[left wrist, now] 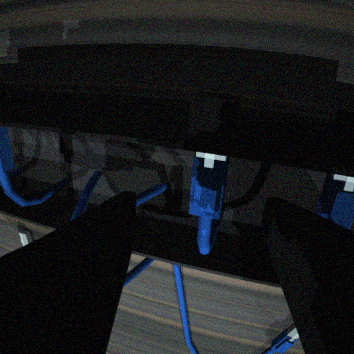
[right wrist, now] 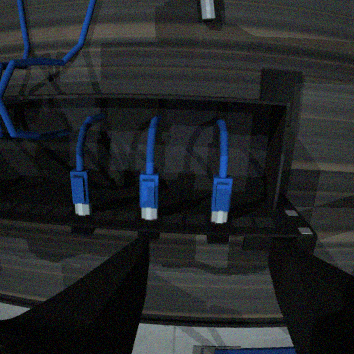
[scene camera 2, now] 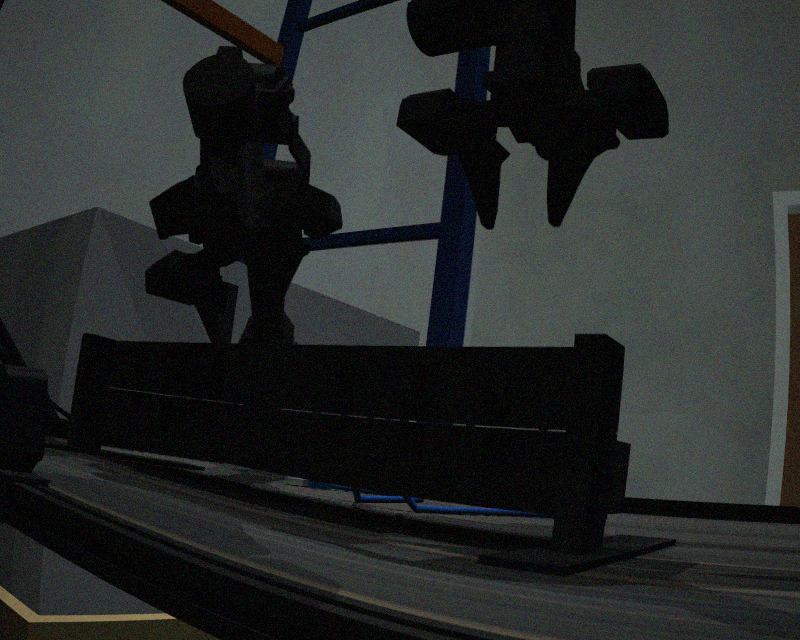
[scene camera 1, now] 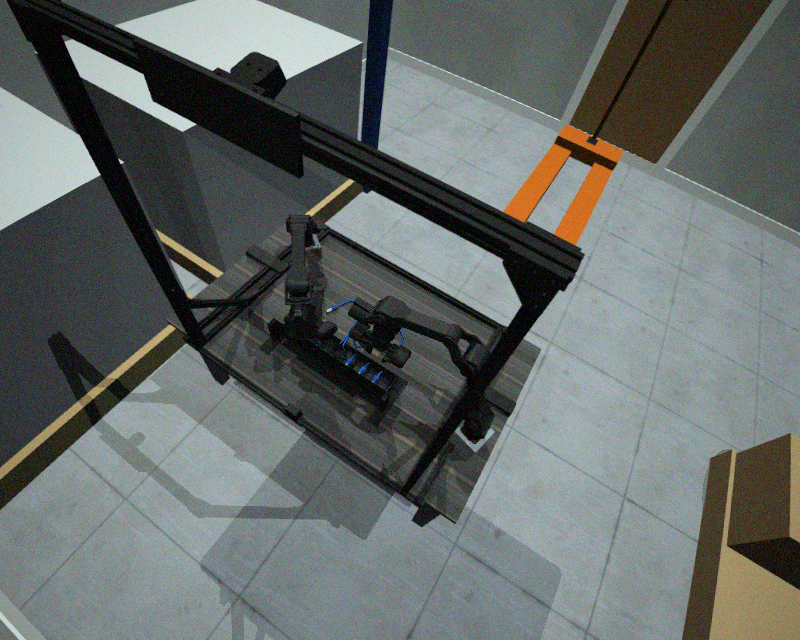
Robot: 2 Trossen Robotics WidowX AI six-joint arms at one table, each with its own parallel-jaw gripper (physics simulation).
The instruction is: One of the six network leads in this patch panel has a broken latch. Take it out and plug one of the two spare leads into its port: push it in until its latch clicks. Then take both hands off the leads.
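Seen in the pictures: left gripper, between the fingertips: [left wrist: 200,206] [scene camera 1: 317,340]; right gripper, between the fingertips: [right wrist: 209,250] [scene camera 2: 519,226] [scene camera 1: 376,357]; left arm's base, origin of its link: [scene camera 1: 305,240]; right arm's base, origin of its link: [scene camera 1: 473,430].
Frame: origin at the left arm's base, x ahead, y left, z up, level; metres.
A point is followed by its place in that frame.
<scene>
The black patch panel [scene camera 1: 325,367] @[y -0.078, x 0.558, z -0.043 m] [scene camera 2: 373,380] @[y -0.023, x 0.632, z 0.018 m] [right wrist: 278,160] holds blue leads. My left gripper [left wrist: 200,206] @[y -0.092, x 0.499, z 0.041 m] is open above the panel, its fingers either side of a seated blue plug [left wrist: 204,197] @[y -0.087, x 0.497, z 0.026 m] and apart from it. Another seated plug [left wrist: 343,207] @[y -0.123, x 0.458, z 0.026 m] shows at the right edge of the left wrist view. My right gripper [scene camera 2: 521,223] @[y 0.050, x 0.663, z 0.125 m] [right wrist: 209,250] @[y 0.050, x 0.663, z 0.125 m] is open and empty, high above the panel. Below it three seated plugs [right wrist: 80,187] @[y -0.013, x 0.601, z 0.026 m] [right wrist: 149,192] @[y 0.016, x 0.644, z 0.026 m] [right wrist: 221,199] @[y 0.044, x 0.688, z 0.026 m] stand in a row. Which latch is broken I cannot tell. A loose lead's plug [left wrist: 286,341] @[y 0.015, x 0.322, z -0.056 m] lies on the table.
Loose blue cables [right wrist: 84,35] @[y 0.072, x 0.508, z -0.065 m] [scene camera 2: 467,509] @[y 0.115, x 0.493, z -0.064 m] run behind the panel over the wooden table [scene camera 2: 266,553] @[y -0.104, x 0.801, z -0.069 m]. A pale plug end [right wrist: 207,10] @[y 0.158, x 0.592, z -0.058 m] lies at the top of the right wrist view. A black frame [scene camera 1: 433,180] @[y -0.052, x 0.894, z 0.971 m] stands over the table.
</scene>
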